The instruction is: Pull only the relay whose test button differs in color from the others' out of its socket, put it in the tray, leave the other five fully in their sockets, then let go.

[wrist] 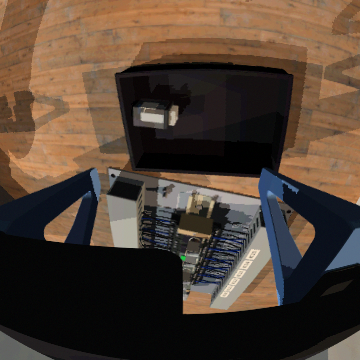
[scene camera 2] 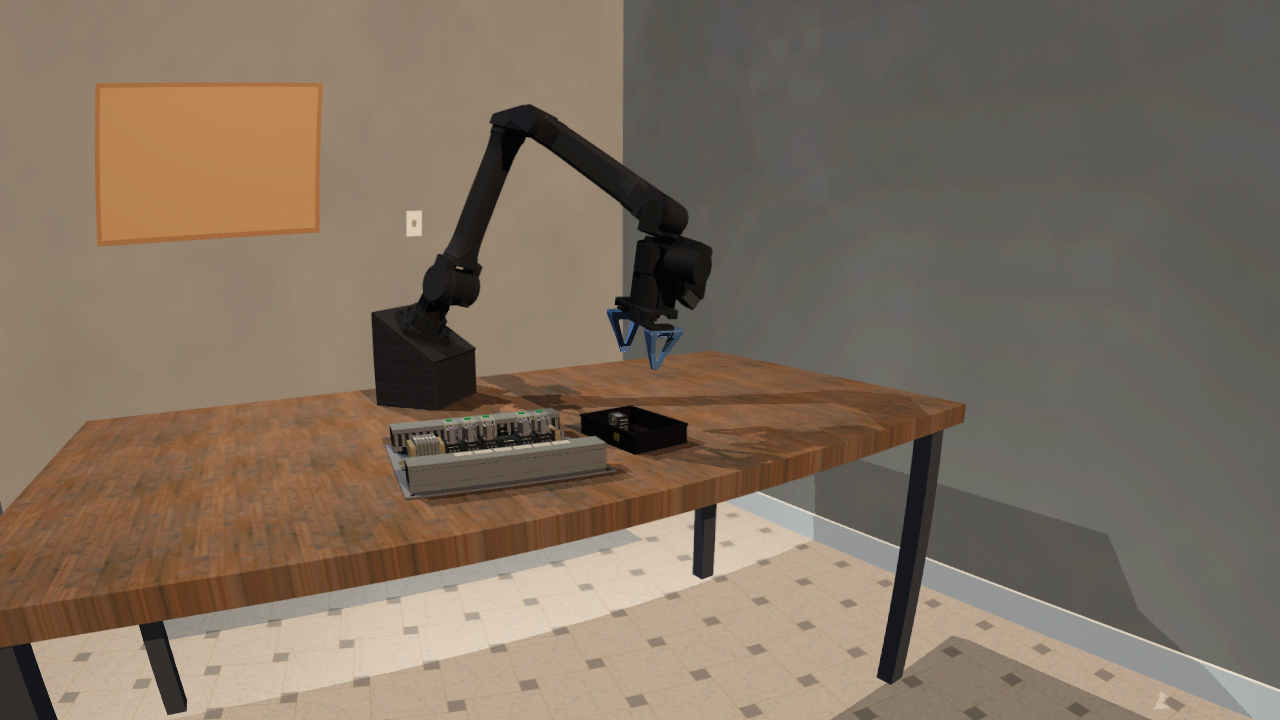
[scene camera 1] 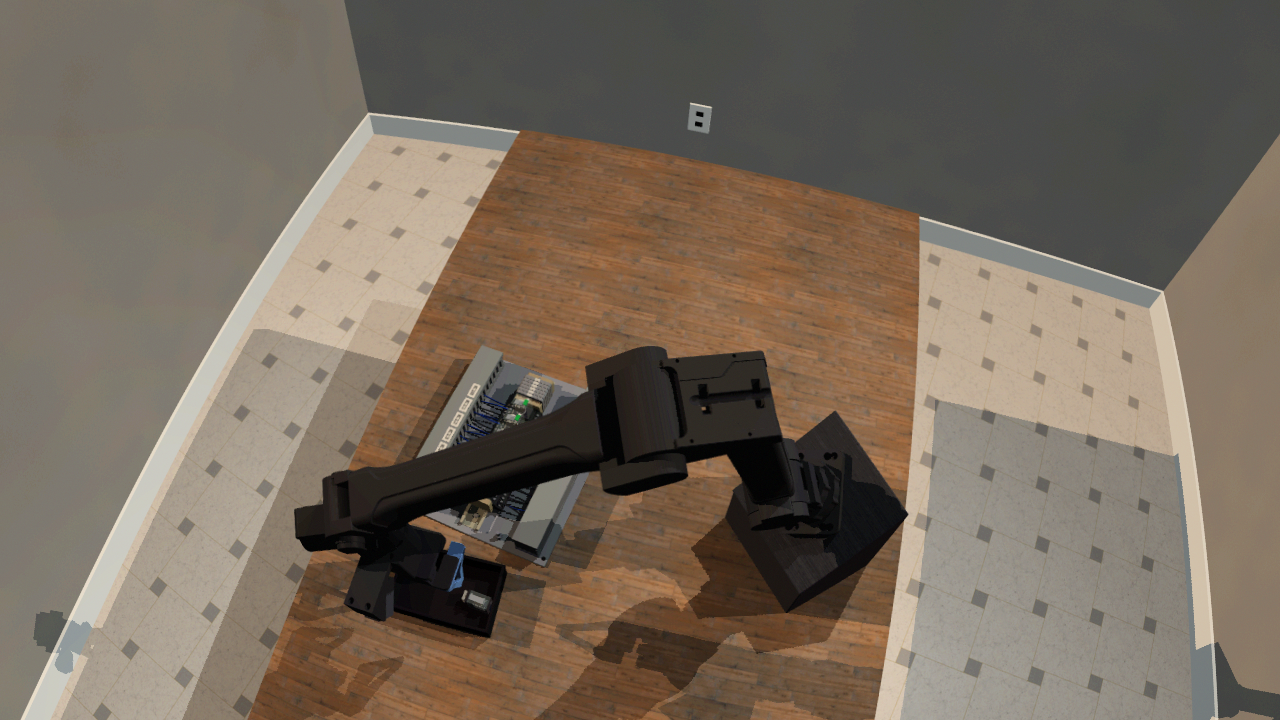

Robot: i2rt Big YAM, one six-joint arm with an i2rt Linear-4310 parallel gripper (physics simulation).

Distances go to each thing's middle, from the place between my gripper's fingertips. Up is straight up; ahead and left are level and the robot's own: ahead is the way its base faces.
Scene:
I see my gripper 10 mm past the socket panel (scene camera 1: pixel 507 521), 280 mm to the left of it and 130 mm above it.

